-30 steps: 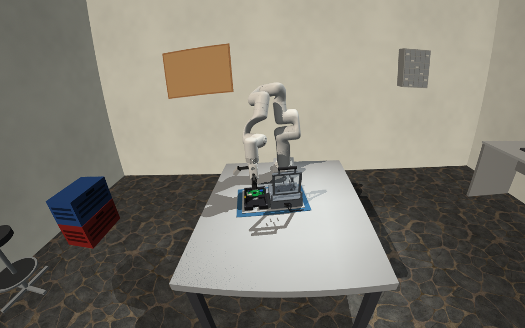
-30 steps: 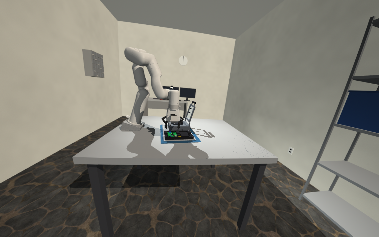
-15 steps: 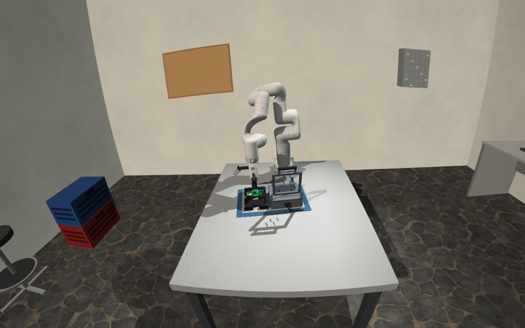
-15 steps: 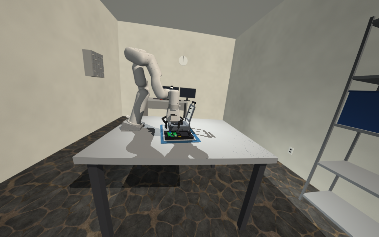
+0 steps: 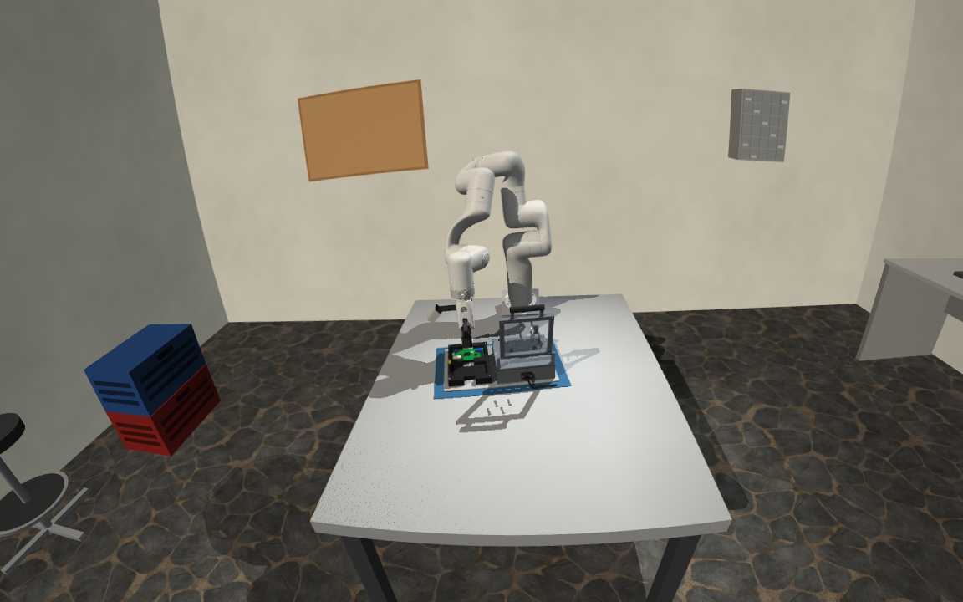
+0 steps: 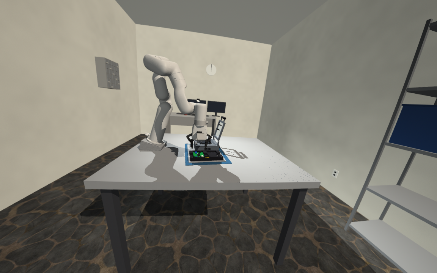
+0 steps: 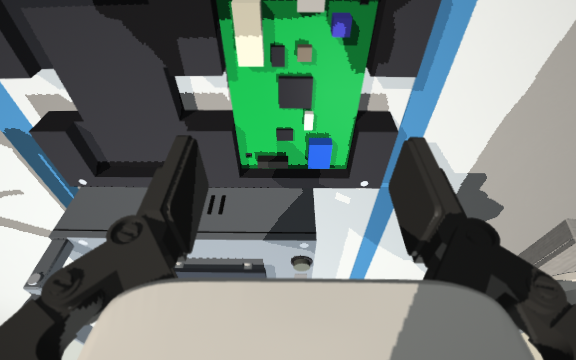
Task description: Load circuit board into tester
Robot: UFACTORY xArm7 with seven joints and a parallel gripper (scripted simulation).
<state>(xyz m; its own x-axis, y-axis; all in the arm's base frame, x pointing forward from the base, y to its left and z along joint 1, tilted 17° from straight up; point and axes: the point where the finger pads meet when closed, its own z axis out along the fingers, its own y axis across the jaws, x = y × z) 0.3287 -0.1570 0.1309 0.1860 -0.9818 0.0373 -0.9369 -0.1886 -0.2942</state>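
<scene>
My hand is 60 mm above the green circuit board. From my hand the other things lie so: lid (200 mm to the left, 150 mm ahead, 100 mm above); then tester plate (180 mm to the left, 30 mm ahead, 10 mm below); then black latch hook (220 mm to the left, 40 mm behind, 10 mm above).
</scene>
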